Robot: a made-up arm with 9 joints. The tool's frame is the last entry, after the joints.
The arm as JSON. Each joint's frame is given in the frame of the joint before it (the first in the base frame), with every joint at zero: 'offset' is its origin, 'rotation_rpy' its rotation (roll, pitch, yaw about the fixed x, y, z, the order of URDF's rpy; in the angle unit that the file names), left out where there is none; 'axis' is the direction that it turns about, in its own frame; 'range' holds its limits. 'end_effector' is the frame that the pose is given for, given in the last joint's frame.
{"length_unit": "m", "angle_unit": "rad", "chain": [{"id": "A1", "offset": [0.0, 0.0, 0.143], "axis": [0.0, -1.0, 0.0], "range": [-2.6, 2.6]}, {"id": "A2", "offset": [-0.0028, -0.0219, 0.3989], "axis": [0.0, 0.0, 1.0], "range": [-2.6, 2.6]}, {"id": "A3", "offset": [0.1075, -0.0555, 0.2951], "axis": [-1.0, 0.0, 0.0], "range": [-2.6, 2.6]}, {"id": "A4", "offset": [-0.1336, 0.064, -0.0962], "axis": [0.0, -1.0, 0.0], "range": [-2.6, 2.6]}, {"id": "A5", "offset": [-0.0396, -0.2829, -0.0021], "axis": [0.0, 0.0, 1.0], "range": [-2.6, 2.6]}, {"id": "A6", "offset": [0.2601, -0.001, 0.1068], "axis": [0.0, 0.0, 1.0], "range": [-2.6, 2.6]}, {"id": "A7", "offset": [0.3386, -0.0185, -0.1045], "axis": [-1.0, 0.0, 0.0], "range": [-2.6, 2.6]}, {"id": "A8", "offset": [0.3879, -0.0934, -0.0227], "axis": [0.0, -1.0, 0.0], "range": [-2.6, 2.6]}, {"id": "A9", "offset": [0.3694, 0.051, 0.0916], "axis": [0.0, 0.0, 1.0], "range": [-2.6, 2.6]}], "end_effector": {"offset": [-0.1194, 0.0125, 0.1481]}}
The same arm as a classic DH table. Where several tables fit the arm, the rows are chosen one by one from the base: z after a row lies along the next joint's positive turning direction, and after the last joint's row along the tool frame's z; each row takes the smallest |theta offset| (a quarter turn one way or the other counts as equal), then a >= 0, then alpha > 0; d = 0 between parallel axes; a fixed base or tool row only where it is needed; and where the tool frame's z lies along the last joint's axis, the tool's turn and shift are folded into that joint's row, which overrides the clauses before.
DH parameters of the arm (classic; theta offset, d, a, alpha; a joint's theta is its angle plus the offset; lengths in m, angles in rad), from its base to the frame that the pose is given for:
base (fixed): 0 0.143 0 1.5708
A1: 0 0.0219 -0.0028 -1.5708
A2: -1.5708 0.694 0.0555 1.5708
A3: -1.5708 0.0261 0.0962 -1.5708
A4: -1.5708 0.2189 0.0396 1.5708
A5: -0.0038 0 -0.2601 0
A6: -1.567 0.0002 -0.0185 -1.5708
A7: 1.5708 -0.7265 0.0227 -1.5708
A8: 1.5708 0.0424 0.3694 -1.5708
A9: -0.1043 0 -0.1201 0
tool (fixed): 0.1043 0.2397 0 0
Joint limits (rad, base to tool): -2.6..2.6 -2.6..2.6 -2.6..2.6 -2.6..2.6 -2.6..2.6 -2.6..2.6 -2.6..2.6 -2.6..2.6 -2.6..2.6

